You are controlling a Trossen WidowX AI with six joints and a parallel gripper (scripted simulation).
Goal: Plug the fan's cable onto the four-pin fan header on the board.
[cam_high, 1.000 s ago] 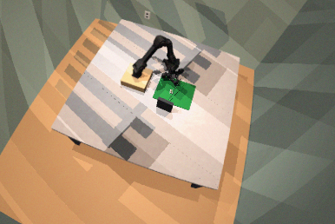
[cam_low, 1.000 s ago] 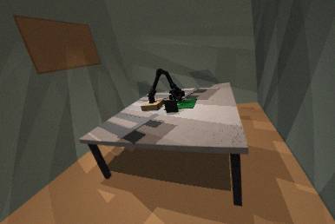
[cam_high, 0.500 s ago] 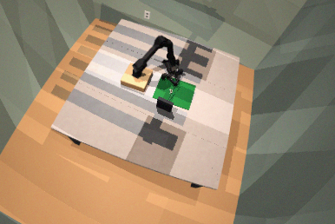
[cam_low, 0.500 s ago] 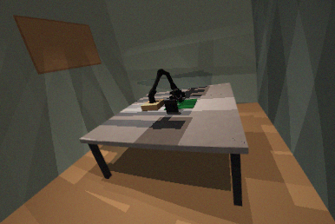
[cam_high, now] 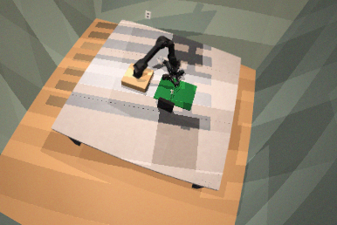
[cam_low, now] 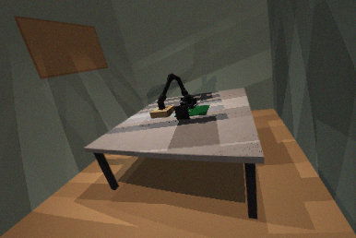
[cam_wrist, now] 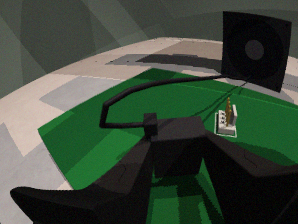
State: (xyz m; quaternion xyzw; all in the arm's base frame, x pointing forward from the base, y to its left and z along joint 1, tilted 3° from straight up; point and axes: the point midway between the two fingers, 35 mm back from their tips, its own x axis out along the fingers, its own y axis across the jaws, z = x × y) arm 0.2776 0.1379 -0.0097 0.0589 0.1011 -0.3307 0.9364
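Now: gripper tip 10 mm above the black fan plug. Also, from my gripper tip: green circuit board 20 mm ahead, 50 mm to the right, 50 mm below; then black fan 20 mm ahead, 220 mm to the right, 30 mm above; then four-pin fan header 70 mm to the right, 30 mm below.
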